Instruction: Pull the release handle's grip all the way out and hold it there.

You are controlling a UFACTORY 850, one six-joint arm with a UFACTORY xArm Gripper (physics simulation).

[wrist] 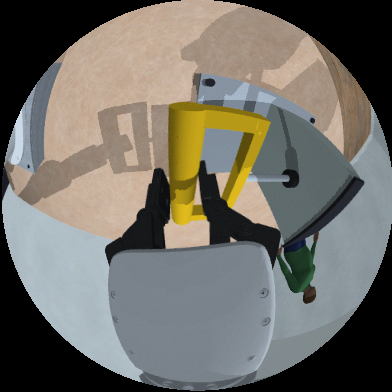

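Observation:
The release handle's yellow grip (186, 145) is a thick round bar in the middle of the wrist view, with a flat yellow frame running from it to the right. My gripper (182, 174) is shut on this bar, one black finger on each side, towards its lower end. A pale metal rod (267, 177) shows between the yellow frame and a black collar (290, 178) on the grey-green upright panel (312, 170). The grip stands well apart from the panel. The inner end of the rod is hidden behind the frame.
The panel rises from a grey-blue base plate (260, 95) with dark bolts, on a tan table top (120, 60). A grey curved object (47, 110) stands at the far left. A brown wooden surface (356, 110) is at the right. A person in green (301, 267) shows beyond the panel.

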